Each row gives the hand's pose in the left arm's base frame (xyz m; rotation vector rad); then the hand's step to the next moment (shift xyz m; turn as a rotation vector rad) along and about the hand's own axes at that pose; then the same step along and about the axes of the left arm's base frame.
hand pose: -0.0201 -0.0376 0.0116 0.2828 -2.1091 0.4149
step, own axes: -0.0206 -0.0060 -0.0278 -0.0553 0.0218 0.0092
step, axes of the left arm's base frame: 0.0345 0.0064 -0.0022 0.0148 0.0185 -0.0553
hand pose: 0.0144 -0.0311 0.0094 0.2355 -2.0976 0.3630
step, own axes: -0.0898 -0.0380 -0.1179 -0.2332 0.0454 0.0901
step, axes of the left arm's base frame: 0.1524 0.0075 -0.0119 0.0360 0.0166 -0.2510
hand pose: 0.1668 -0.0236 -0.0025 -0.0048 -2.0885 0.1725
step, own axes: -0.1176 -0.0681 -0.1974 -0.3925 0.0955 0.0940
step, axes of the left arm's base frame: 0.2338 -0.0523 0.0040 0.1091 0.0538 -0.3965
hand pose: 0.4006 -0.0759 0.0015 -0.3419 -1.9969 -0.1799
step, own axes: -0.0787 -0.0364 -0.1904 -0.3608 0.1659 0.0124
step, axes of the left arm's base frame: 0.1835 -0.0996 0.0130 0.1886 0.1031 -0.3342
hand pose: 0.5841 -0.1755 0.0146 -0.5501 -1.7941 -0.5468
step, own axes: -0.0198 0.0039 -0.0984 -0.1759 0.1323 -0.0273
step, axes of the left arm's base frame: 0.0808 -0.0592 0.0076 0.1483 0.0701 -0.1493
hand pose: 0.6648 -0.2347 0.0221 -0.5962 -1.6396 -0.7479
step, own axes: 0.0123 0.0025 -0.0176 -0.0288 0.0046 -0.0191
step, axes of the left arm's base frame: 0.0110 -0.0117 0.0145 0.0214 -0.0108 -0.0253
